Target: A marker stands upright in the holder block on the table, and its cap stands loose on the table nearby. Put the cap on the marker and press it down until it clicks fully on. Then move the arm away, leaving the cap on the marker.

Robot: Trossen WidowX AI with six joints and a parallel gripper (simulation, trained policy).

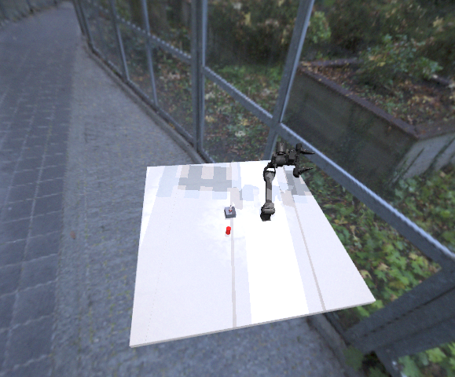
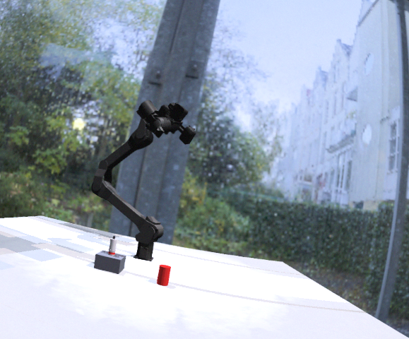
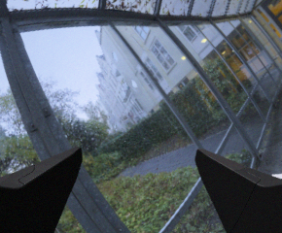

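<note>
Right now the red cap is 520 mm below my gripper tip, 440 mm ahead of it and 30 mm to the left of it. The rest, counted from my gripper tip: dark holder block 520 mm below, 400 mm ahead, 120 mm to the right; grey marker 470 mm below, 400 mm ahead, 120 mm to the right.
</note>
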